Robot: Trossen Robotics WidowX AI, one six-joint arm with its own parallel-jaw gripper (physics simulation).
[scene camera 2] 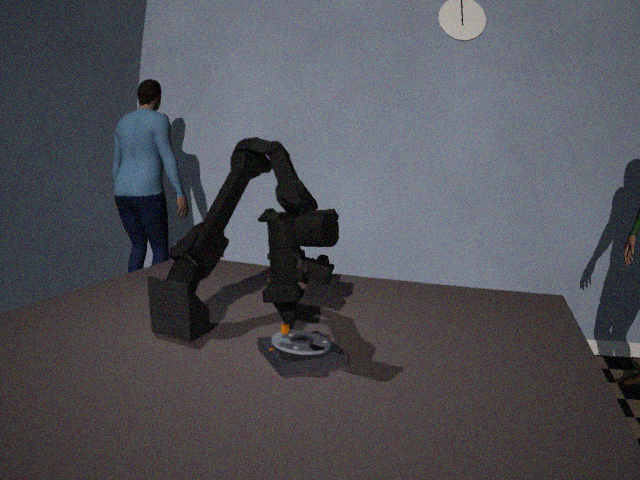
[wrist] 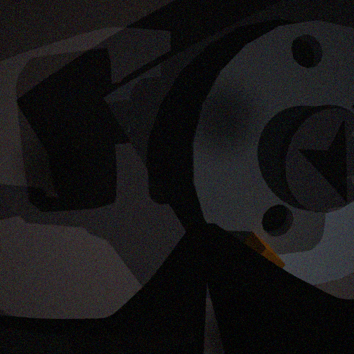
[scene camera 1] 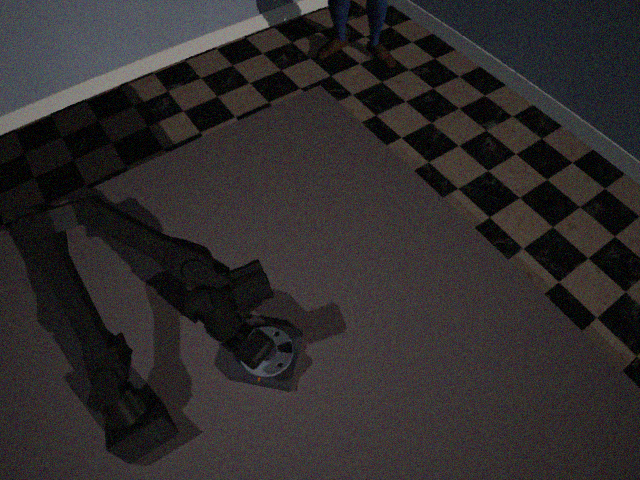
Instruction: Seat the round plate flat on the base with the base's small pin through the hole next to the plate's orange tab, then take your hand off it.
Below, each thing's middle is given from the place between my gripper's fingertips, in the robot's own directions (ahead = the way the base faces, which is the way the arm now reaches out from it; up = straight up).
I see my gripper 40 mm short of the round grey plate (scene camera 2: 281, 340) and 40 mm to the left of it. Round my hand: dark base (scene camera 1: 283, 381) (40 mm ahead, 40 mm to the right, 30 mm below).
